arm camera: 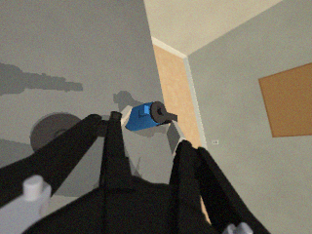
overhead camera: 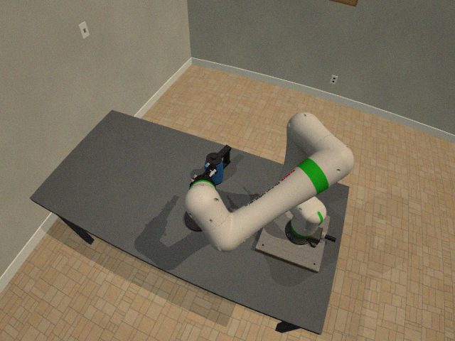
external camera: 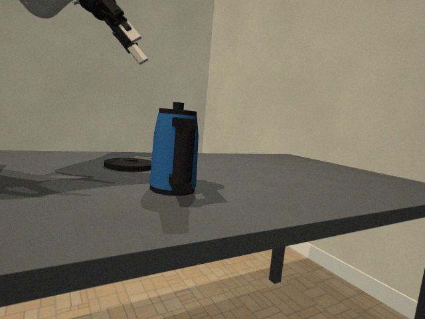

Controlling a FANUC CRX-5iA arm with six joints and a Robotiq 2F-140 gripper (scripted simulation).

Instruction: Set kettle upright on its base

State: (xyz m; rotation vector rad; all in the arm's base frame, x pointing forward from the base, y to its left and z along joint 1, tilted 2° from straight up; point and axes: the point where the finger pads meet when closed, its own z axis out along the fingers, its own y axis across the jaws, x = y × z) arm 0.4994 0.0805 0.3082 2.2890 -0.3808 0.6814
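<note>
Now: the blue kettle 4 cm ahead of my hand, 24 cm to the right of it and 25 cm below it. The rest, counted from my hand: round black base: 2 cm ahead, 6 cm to the left, 33 cm below.
</note>
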